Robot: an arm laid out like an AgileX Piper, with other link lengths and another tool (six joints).
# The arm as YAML. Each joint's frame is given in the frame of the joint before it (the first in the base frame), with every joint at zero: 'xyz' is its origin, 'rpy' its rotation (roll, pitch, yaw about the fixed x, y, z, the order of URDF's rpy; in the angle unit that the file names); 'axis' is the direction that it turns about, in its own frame. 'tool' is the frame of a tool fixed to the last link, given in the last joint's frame.
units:
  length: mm
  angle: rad
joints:
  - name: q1
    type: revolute
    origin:
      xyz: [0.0, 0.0, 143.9]
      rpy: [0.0, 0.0, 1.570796]
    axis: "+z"
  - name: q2
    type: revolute
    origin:
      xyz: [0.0, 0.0, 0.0]
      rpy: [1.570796, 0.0, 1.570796]
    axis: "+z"
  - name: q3
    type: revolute
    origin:
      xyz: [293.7, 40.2, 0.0]
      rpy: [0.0, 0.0, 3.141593]
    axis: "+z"
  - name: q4
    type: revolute
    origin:
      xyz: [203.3, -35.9, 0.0]
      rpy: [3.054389, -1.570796, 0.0]
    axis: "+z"
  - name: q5
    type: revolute
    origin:
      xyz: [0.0, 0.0, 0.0]
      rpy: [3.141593, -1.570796, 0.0]
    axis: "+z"
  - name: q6
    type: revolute
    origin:
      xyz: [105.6, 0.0, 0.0]
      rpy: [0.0, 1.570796, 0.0]
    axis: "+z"
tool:
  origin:
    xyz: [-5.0, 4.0, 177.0]
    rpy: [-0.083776, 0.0, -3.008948]
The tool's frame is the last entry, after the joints.
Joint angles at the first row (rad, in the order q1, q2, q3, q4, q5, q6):
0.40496 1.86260 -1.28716 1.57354 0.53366 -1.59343
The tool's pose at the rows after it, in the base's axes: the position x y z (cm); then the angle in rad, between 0 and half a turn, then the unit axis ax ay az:
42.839, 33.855, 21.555, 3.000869, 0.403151, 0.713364, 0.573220
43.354, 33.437, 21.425, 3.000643, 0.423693, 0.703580, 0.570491
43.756, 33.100, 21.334, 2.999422, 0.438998, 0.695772, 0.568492
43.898, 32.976, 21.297, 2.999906, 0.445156, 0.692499, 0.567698
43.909, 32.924, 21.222, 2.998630, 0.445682, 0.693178, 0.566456
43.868, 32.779, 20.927, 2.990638, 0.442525, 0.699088, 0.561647
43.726, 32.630, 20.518, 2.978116, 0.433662, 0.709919, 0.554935
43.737, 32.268, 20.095, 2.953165, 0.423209, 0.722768, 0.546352
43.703, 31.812, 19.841, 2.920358, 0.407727, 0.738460, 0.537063
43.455, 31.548, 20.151, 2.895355, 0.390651, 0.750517, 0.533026
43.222, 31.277, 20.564, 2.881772, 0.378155, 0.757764, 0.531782
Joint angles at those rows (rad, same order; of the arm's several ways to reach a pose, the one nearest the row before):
0.40494 1.86261 -1.28716 1.57435 0.51003 -1.55496
0.40495 1.86261 -1.28717 1.57524 0.48560 -1.51708
0.40495 1.86257 -1.28714 1.57659 0.46641 -1.48958
0.40497 1.86258 -1.28716 1.57659 0.45943 -1.47741
0.40494 1.86260 -1.28718 1.57089 0.45744 -1.47287
0.40496 1.86261 -1.28718 1.54689 0.45314 -1.46562
0.40496 1.86258 -1.28715 1.51150 0.45111 -1.46330
0.40497 1.86062 -1.28715 1.46827 0.44006 -1.46336
0.40495 1.85334 -1.28717 1.41227 0.42832 -1.46329
0.40497 1.83779 -1.28718 1.36479 0.42733 -1.46238
0.39937 1.82321 -1.28716 1.33198 0.43675 -1.46111

